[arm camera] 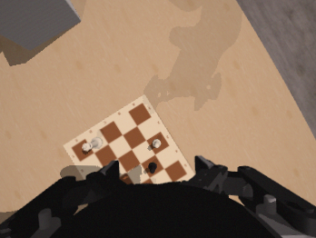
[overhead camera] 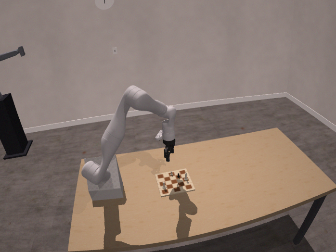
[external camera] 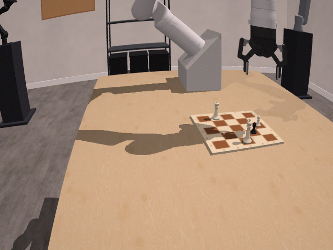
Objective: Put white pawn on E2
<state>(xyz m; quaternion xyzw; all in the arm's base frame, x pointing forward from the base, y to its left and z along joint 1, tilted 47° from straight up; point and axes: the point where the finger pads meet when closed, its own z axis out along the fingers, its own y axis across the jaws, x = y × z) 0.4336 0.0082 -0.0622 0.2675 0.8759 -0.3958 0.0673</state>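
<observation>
Right now my hand is 140 mm above the white pawn. The rest, counted from my hand: white king: 80 mm ahead, 80 mm to the right, 120 mm below; black pawn: 40 mm ahead, 40 mm to the right, 140 mm below; chessboard: 70 mm to the right, 160 mm below.
</observation>
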